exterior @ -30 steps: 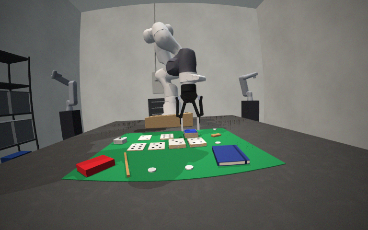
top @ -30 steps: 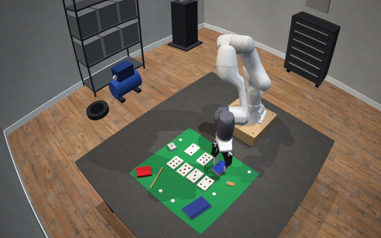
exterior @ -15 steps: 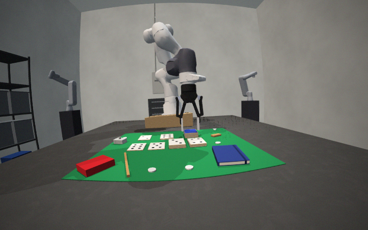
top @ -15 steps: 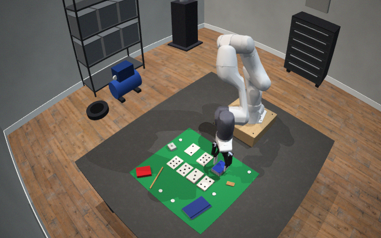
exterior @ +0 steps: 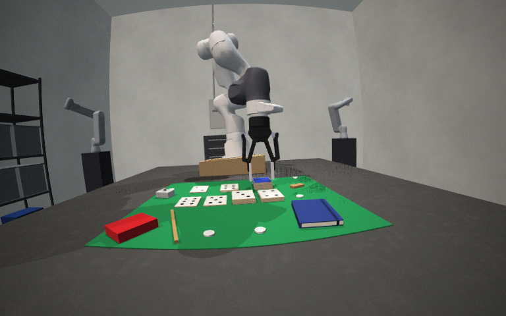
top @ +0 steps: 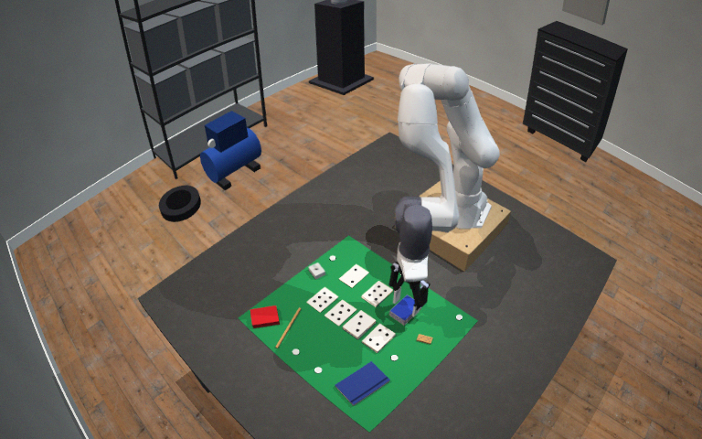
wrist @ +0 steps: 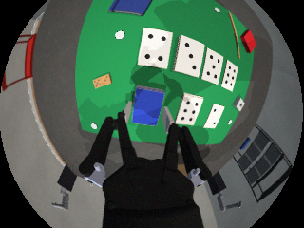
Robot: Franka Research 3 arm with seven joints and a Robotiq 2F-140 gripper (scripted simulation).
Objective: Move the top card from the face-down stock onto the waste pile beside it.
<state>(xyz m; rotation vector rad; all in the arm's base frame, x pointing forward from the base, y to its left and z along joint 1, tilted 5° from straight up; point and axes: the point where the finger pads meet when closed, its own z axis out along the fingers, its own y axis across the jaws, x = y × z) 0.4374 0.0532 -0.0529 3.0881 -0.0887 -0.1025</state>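
The white card lies 1 cm behind my hand, 23 cm to the right of it and 5 cm below it. The rest, counted from my hand: red block 32 cm ahead, 34 cm to the right, 4 cm below; then wooden stick 30 cm ahead, 25 cm to the right, 5 cm below; then small grey box 6 cm ahead, 34 cm to the right, 3 cm below.
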